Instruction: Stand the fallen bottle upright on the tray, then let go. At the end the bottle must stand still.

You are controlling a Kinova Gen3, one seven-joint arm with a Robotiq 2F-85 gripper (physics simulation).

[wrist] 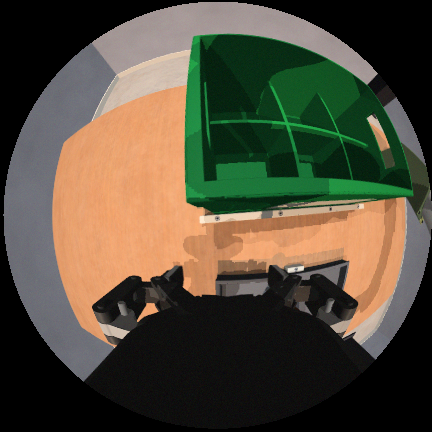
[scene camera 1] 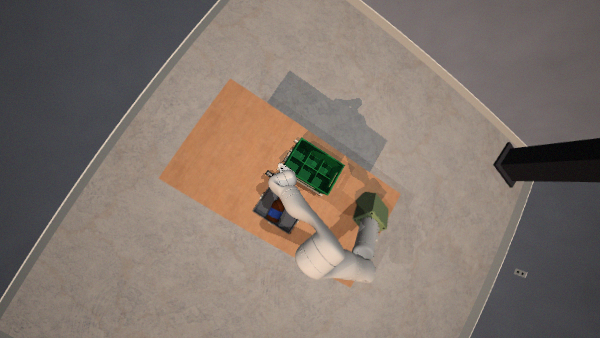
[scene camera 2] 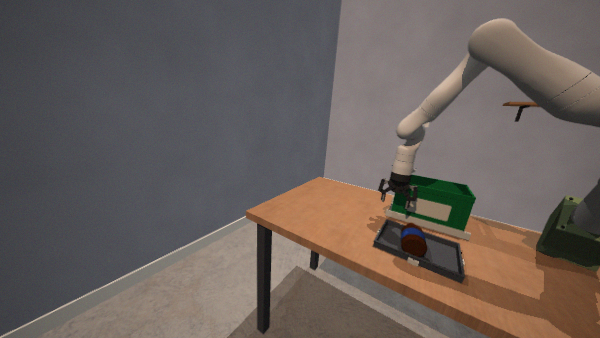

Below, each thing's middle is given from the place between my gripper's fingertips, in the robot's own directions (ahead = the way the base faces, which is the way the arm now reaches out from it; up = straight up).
I see my gripper 11 cm past the pale rail (wrist: 318,209), 9 cm to the left of it and 7 cm above it. Also, from my hand: dark grey tray (scene camera 2: 443,256) (13 cm behind, 11 cm to the left, 7 cm below); then green crate (scene camera 2: 446,203) (9 cm behind, 18 cm to the right).
